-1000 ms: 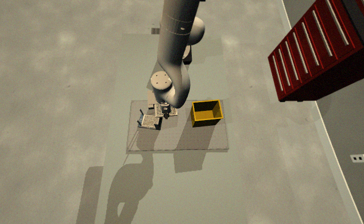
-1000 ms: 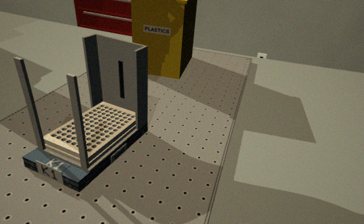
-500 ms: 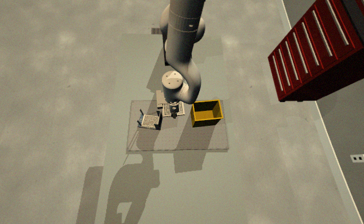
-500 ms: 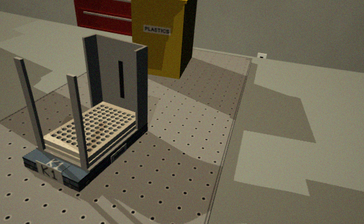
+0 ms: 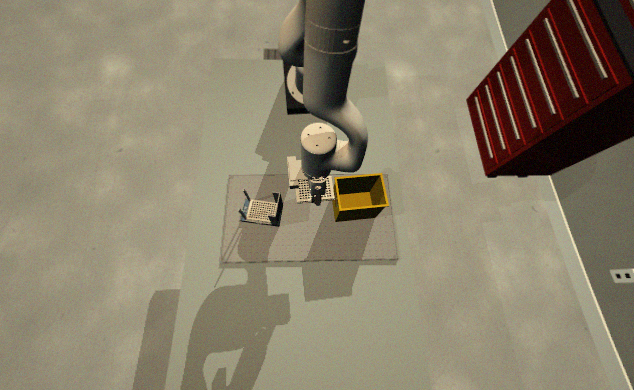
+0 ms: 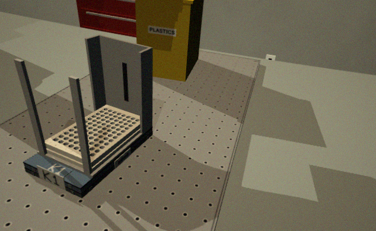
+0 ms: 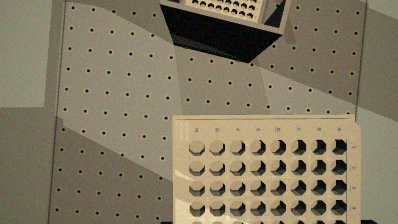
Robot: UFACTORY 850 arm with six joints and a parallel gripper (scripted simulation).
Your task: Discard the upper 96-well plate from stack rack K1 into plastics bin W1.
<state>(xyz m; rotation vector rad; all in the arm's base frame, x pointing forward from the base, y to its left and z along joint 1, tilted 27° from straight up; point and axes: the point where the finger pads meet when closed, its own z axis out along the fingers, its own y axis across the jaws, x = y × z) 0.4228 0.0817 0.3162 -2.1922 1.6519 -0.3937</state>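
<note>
My hand is 170 mm to the right of the yellow plastics bin W1, 160 mm above it and 50 mm past it. The rest, counted from my hand: 96-well plate: 10 mm below; back wall: 160 mm below, 120 mm to the right, 50 mm ahead.
</note>
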